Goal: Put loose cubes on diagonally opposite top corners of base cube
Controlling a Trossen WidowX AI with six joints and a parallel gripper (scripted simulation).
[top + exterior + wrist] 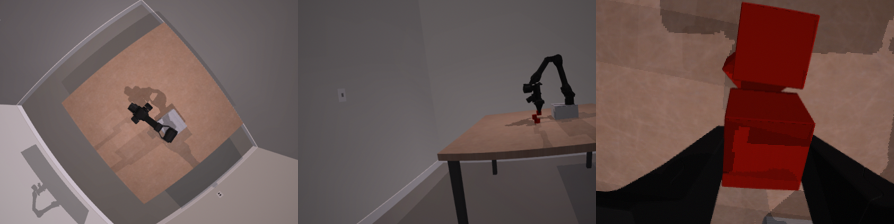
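My gripper tip is now 40 mm short of the red cube and 30 mm above it.
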